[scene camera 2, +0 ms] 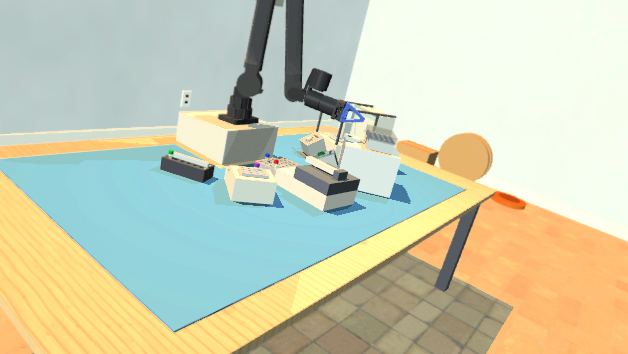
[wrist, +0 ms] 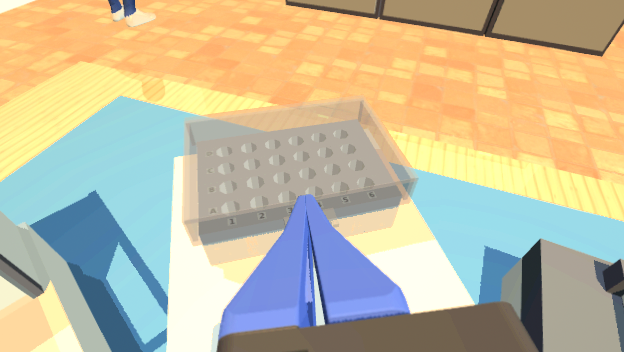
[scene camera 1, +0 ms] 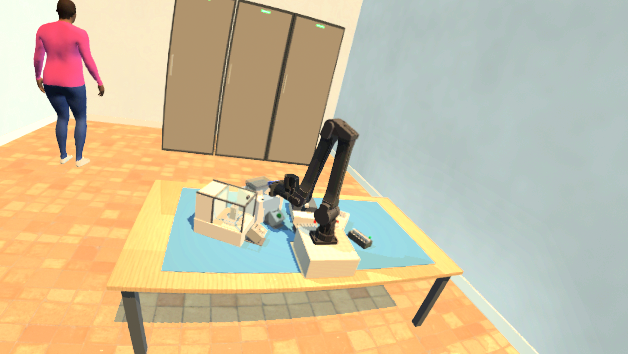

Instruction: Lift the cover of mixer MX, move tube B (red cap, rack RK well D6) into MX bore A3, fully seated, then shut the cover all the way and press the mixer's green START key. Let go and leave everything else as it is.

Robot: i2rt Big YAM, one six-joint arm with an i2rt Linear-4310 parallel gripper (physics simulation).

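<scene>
Mixer MX is a white box bearing a grey block of bores. A see-through cover stands closed over the bores. My gripper is shut and empty; in the wrist view its blue tips overlap the cover's front edge near columns 3 and 4, and contact cannot be told. A green key is on a small sloped grey panel by the mixer; its label is unreadable. Tube B's red cap shows in rack RK; its well label is unreadable.
A glass-walled instrument stands beside the mixer, with a small beige box near it. A grey-topped device, a white block and a black strip rack stand on the mat.
</scene>
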